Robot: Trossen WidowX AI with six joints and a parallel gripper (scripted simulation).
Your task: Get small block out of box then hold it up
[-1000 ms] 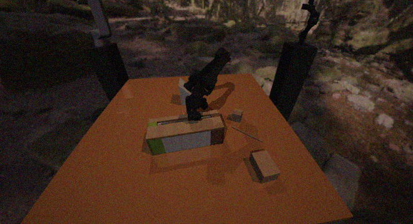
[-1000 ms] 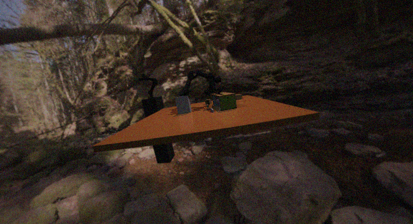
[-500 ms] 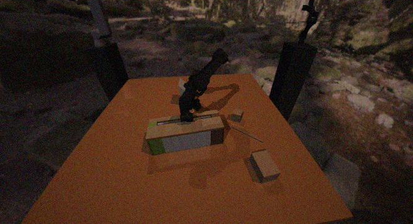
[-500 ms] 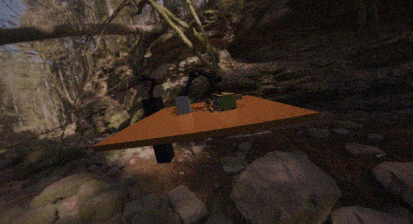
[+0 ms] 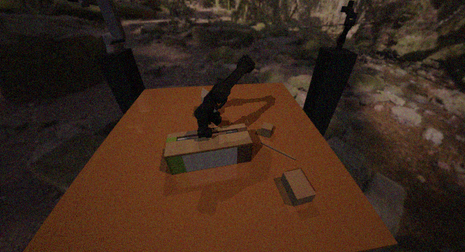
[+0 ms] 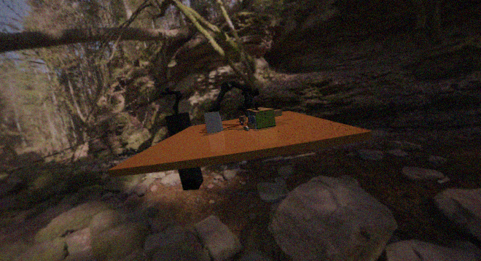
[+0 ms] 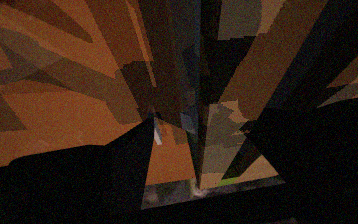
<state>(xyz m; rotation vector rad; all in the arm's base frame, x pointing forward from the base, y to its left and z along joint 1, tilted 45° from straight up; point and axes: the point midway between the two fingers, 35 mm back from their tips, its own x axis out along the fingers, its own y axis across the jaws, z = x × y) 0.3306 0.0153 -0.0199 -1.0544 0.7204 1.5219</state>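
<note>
Right now my gripper tip is 50 mm to the right of the clear-fronted box, 30 mm above it and 20 mm short of it. Also, from my gripper tip: thin rod (400 mm to the left, 90 mm below, 20 mm ahead).
</note>
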